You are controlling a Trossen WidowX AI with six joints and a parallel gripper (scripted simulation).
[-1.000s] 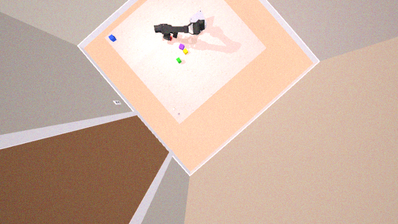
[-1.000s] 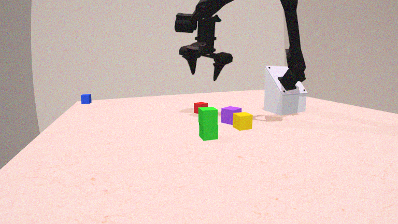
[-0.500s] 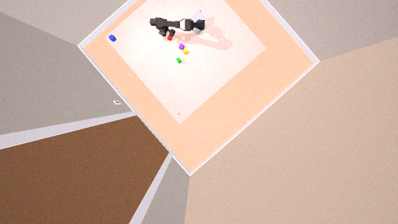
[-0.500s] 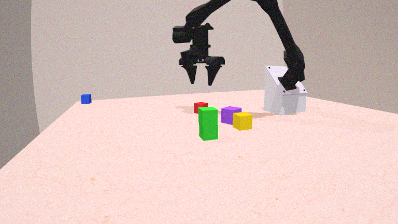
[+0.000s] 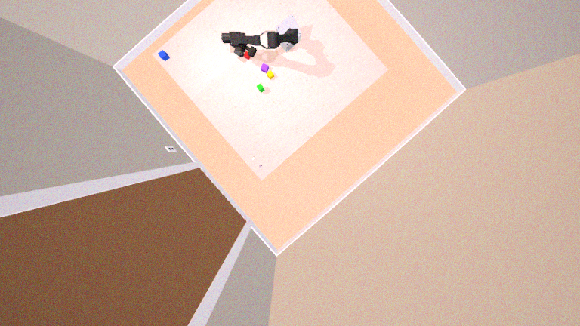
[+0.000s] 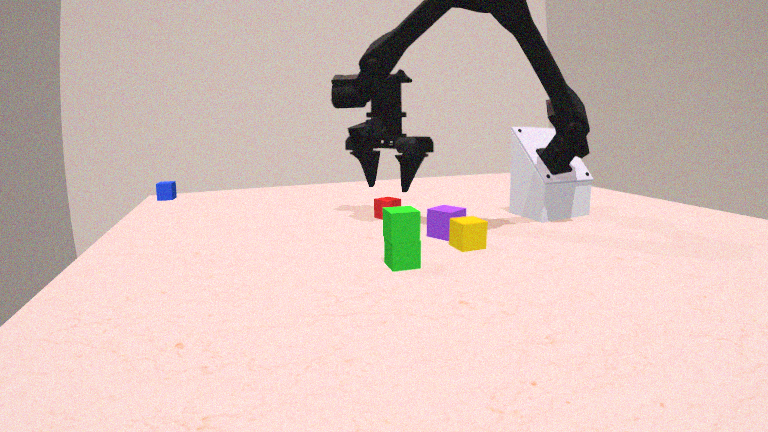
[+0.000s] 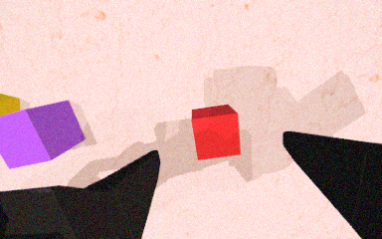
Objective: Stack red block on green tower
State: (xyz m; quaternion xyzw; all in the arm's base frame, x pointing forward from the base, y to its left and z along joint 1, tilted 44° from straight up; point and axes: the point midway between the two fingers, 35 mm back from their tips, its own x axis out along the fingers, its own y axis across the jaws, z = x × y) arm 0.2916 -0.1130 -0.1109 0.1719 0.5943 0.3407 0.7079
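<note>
Right now the red block is 40 mm below my gripper tip. Round my gripper tip: yellow block (230 mm to the left, 30 mm below, 20 mm behind); then blue block (460 mm to the right, 450 mm ahead, 30 mm below); then purple block (160 mm to the left, 30 mm below, 20 mm behind).
</note>
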